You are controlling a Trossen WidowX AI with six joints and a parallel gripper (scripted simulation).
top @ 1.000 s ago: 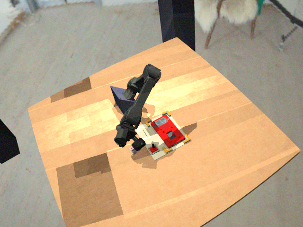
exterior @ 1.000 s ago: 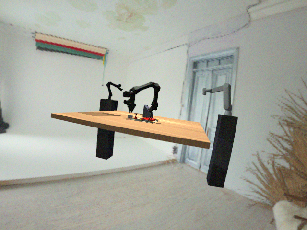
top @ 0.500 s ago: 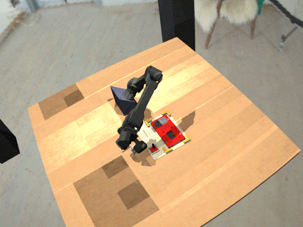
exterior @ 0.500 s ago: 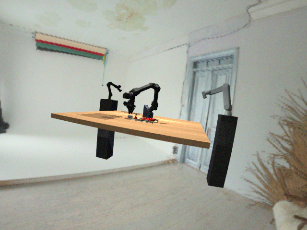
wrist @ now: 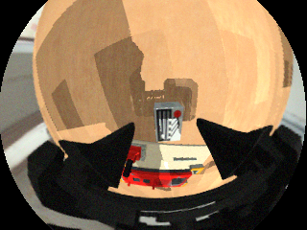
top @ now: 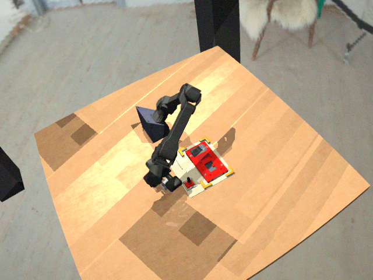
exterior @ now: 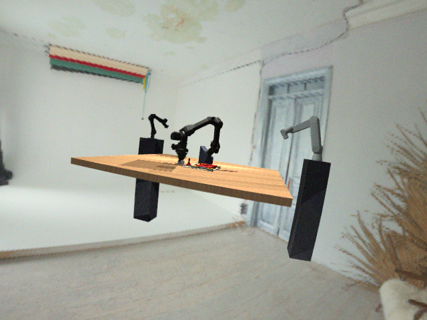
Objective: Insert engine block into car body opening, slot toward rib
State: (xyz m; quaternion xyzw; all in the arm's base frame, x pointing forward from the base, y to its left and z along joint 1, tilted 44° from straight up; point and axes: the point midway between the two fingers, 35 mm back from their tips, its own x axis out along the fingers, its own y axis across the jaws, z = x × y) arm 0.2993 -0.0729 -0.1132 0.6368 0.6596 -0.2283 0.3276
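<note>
Right now the engine block is 1 cm below my gripper tip. Also, from my gripper tip: black upright stick: 9 cm to the left, 5 cm ahead, 1 cm above.
</note>
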